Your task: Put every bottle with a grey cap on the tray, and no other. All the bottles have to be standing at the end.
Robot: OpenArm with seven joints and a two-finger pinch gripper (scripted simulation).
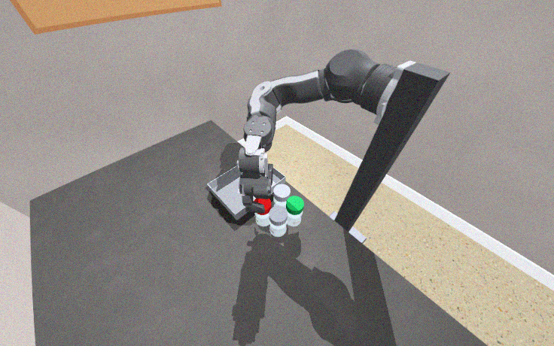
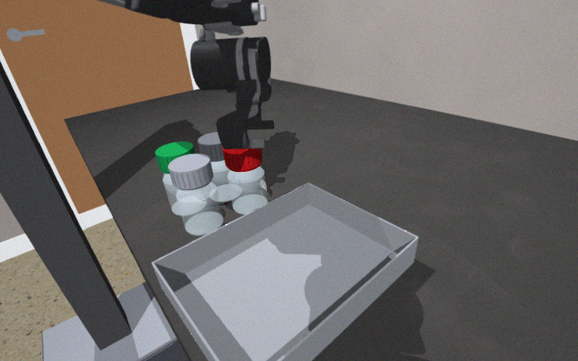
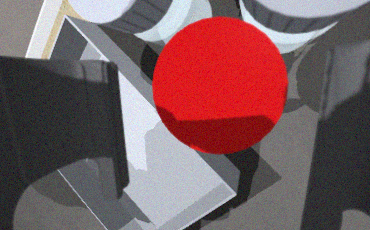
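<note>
Right now the red-capped bottle is 8 cm below my hand, 1 cm to the left of it and 1 cm behind it. From my hand the other things lie so: grey tray (14 cm to the right, 11 cm below, 5 cm behind); green-capped bottle (9 cm behind, 8 cm to the left, 8 cm below).
</note>
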